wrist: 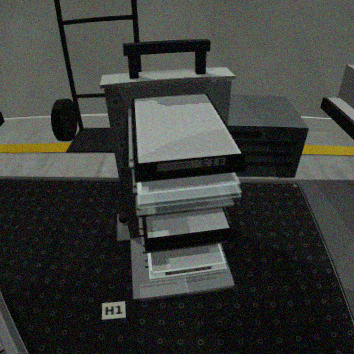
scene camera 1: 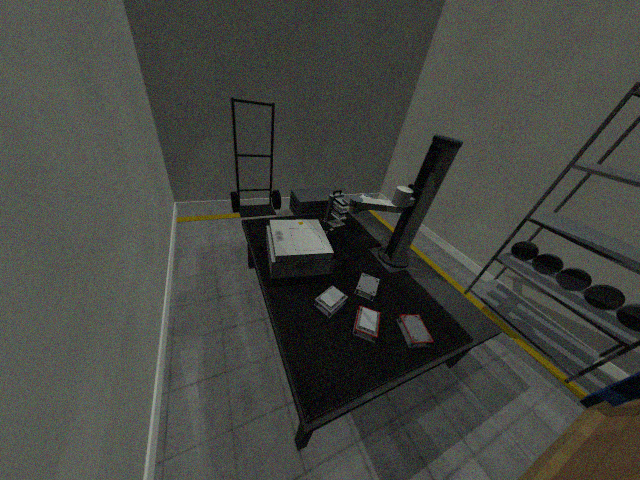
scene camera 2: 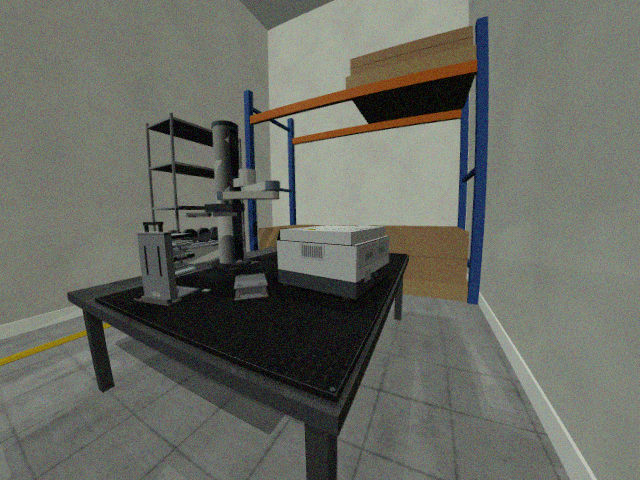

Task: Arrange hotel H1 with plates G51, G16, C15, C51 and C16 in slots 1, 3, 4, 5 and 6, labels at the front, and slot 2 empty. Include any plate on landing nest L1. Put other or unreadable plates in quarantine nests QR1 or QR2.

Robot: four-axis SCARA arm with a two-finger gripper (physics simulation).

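Places are measured from the arm's base along level axes (x ahead, y left, z up), in centimetres.
Where they show: gripper, fingertip midpoint: (wrist: pixel 161 84) (scene camera 2: pixel 198 214); arm's base at its link origin: (scene camera 1: pixel 393 257) (scene camera 2: pixel 231 264).
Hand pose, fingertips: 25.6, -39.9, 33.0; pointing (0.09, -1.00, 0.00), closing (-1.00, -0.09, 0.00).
Things, the pixels of their top centre, and the offset from my fingertips, as dx, dy, dz. Level surfaces: height alone.
- black plate at its top centre: (wrist: pixel 179 190) (scene camera 2: pixel 174 255) -0.3, -12.0, -16.2
- low clear plate at its top centre: (wrist: pixel 179 225) (scene camera 2: pixel 175 268) -0.3, -12.0, -21.8
- white box-shaped instrument at its top centre: (scene camera 2: pixel 335 227) (scene camera 1: pixel 300 235) +53.3, +29.4, -7.0
- black table at its surface level: dz -31.7
- H1 tag at its top centre: (wrist: pixel 113 309) +8.4, -5.1, -31.7
Hotel H1 (scene camera 1: pixel 329 207) (scene camera 2: pixel 156 266) (wrist: pixel 167 75) stands upright at the far table end. In the wrist view its top plate (wrist: pixel 185 127) is black with a blurred front label. Below are a clear plate (wrist: pixel 187 191), a black plate (wrist: pixel 190 223) and a low clear plate (wrist: pixel 186 260); exact slots are hard to tell. My gripper (scene camera 2: pixel 189 214) (wrist: pixel 161 84) is open and empty, level with the upper hotel, in front of it. Two red-edged nests (scene camera 1: pixel 367 320) (scene camera 1: pixel 415 329) and two grey nests (scene camera 1: pixel 330 299) (scene camera 1: pixel 368 285) lie nearer; their tags are unreadable.
A white box-shaped instrument (scene camera 1: pixel 299 242) (scene camera 2: pixel 330 258) stands on the black table (scene camera 1: pixel 330 382) (scene camera 2: pixel 248 335). A grey stand (scene camera 2: pixel 251 285) lies between it and the hotel. The arm's column (scene camera 1: pixel 423 196) (scene camera 2: pixel 225 155) rises at the table's side. An H1 tag (wrist: pixel 113 310) lies before the hotel.
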